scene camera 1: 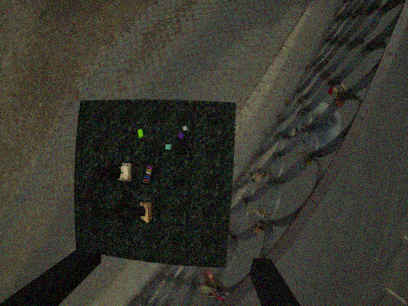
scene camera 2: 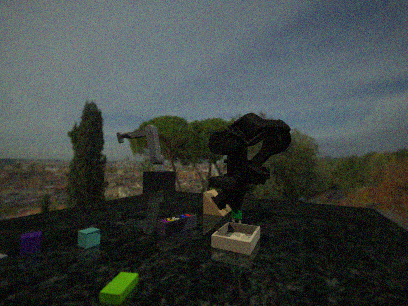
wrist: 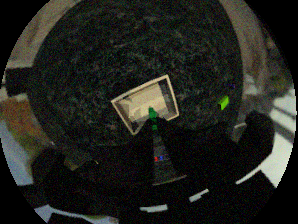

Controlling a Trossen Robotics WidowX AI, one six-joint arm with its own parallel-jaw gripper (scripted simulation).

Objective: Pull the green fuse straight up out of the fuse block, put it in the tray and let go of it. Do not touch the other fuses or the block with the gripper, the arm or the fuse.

My gripper (scene camera 2: 236, 211) holds a green fuse. I also see a tray (wrist: 133, 107).
My gripper is seen too in the wrist view (wrist: 153, 120).
